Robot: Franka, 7 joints.
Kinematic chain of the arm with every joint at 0, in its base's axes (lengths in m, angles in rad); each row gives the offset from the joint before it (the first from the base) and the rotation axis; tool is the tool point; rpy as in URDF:
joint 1: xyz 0 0 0.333 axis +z
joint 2: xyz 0 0 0 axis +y
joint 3: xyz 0 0 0.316 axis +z
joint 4: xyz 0.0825 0 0 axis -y
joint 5: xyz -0.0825 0 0.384 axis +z
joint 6: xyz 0 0 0 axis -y
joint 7: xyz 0.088 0 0 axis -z
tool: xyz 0 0 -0.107 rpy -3.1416 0 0
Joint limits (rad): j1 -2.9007..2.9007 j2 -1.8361..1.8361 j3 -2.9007..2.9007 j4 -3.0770..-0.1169 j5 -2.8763..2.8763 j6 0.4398..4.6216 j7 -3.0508..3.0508
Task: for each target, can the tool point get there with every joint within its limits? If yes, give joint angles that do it. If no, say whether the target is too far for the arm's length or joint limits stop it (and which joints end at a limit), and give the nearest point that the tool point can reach.
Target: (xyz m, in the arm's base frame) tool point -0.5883 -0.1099 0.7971
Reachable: yes | joints -2.2891 0.2030 -0.7919 -1.5007 -0.0055 3.4934 -0.3332
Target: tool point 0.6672 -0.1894 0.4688
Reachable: yes | joints -0.1534 0.8808 -0.5409 -1.1481 -0.8262 4.2791 -1.5213
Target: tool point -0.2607 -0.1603 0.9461
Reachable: yes | joints -1.1432 -0.6661 -0.3989 -1.5735 -2.0393 1.0826 -0.5634
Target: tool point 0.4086 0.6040 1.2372
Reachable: no: too far | nearest point 0.3018 0.4461 1.0008 | short by 0.304 m
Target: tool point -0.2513 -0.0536 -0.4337
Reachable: no: joint limits stop it (at a limit: joint 1, joint 2) | nearest point -0.2542 -0.0552 -0.3602 | short by 0.074 m
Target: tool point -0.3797 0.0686 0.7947
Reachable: yes | joints 0.4482 -1.4836 0.3497 -1.3859 0.4872 1.0077 0.2306
